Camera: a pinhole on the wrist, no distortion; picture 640 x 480 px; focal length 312.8 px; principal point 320.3 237.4 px. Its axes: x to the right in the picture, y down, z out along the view. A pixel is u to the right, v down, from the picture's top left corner.
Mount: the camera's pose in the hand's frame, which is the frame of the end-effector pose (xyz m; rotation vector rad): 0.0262 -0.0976 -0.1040 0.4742 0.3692 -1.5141
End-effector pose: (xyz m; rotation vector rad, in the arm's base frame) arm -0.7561 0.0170 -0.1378 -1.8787 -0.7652 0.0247
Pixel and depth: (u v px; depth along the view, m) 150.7 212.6 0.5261
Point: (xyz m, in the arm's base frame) -1.0348 0.4208 -0.2694
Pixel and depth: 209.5 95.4 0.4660
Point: -1.1547 0.2518 -0.2066
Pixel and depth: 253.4 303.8 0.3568
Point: -0.8875 0.3106 -0.0407
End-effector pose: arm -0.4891 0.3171 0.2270 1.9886 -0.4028 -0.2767
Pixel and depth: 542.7 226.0 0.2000
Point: -0.4252 0.4474 -0.0611
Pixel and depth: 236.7 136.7 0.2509
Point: -0.5791 0.2984 0.0158
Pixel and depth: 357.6 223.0 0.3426
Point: -0.5095 0.3070 -0.1233
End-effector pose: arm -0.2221 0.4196 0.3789 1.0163 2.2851 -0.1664
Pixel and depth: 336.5 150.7 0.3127
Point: -0.3006 0.1291 0.2704
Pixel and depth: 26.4 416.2 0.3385
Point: -0.1394 0.4121 -0.0208
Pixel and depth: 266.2 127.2 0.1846
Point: -0.2802 0.2501 0.3346
